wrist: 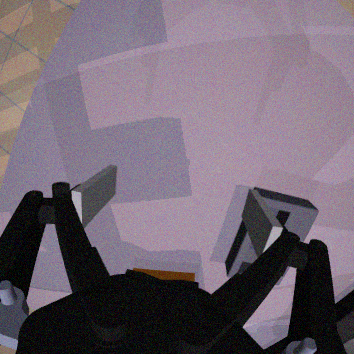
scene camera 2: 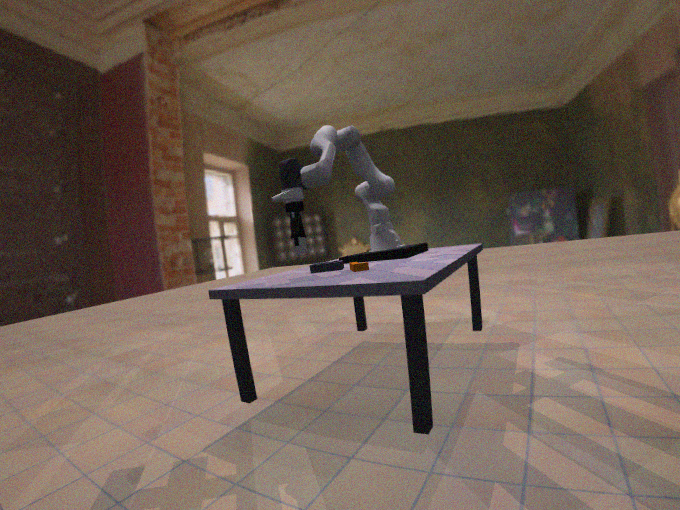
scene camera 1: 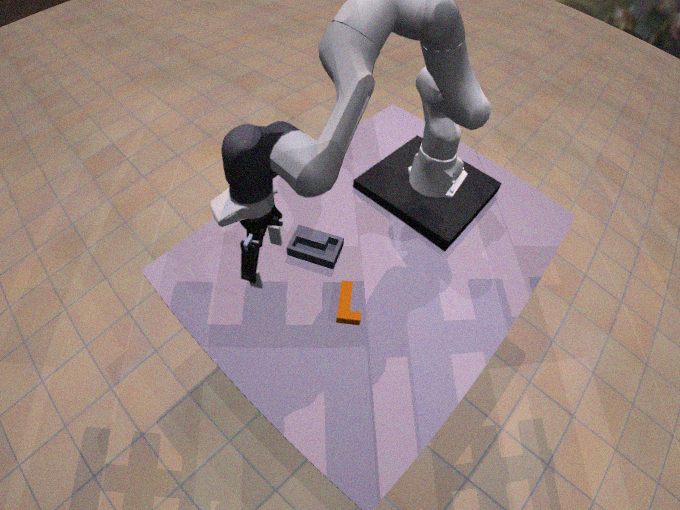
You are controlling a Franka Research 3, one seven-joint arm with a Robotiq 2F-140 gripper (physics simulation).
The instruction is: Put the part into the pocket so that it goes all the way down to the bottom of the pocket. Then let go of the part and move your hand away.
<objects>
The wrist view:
gripper: 179, 191
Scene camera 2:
gripper: 301, 254
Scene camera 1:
gripper: 266, 264
grey pocket block: 308, 244
</objects>
